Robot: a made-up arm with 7 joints.
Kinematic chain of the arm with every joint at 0, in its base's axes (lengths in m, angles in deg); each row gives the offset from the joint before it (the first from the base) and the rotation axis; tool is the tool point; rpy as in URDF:
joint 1: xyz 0 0 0.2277 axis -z
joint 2: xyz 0 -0.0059 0.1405 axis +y
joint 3: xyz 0 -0.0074 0.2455 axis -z
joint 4: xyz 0 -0.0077 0.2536 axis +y
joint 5: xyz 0 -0.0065 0.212 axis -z
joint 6: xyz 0 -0.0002 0.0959 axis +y
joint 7: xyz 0 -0.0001 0.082 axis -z
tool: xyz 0 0 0 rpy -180 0 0
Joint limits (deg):
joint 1: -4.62..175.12
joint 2: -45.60..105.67
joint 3: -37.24..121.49
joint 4: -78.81..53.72
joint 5: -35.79..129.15
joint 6: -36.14..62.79
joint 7: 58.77..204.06
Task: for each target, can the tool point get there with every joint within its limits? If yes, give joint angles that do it. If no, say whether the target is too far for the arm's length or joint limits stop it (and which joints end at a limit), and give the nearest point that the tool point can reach.
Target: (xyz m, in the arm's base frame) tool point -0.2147 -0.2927 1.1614
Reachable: yes | joints 101.95 20.57 77.57 24.60 34.35 -19.52 70.69
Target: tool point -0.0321 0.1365 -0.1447
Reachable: no: joint limits stop it (at a limit: joint 1, joint 2, joint 4, joint 6) | nearest point -0.5425 0.0474 -0.1062 | short by 0.520 m
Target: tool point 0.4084 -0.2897 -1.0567
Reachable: no: too far | nearest point 0.4745 -0.3366 -0.1369 | short by 0.923 m
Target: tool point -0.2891 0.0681 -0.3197
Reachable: no: joint limits stop it (at a limit: joint 1, joint 2, joint 4, joint 6) | nearest point -0.5375 0.0107 -0.1132 | short by 0.328 m
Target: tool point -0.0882 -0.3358 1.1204
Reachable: yes | joints 142.58 28.40 65.02 -43.75 -13.19 13.54 71.50
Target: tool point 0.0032 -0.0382 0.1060
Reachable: no: joint limits stop it (at a limit: joint 2, joint 3, joint 4, joint 6) | nearest point 0.0456 -0.5447 0.0308 | short by 0.514 m
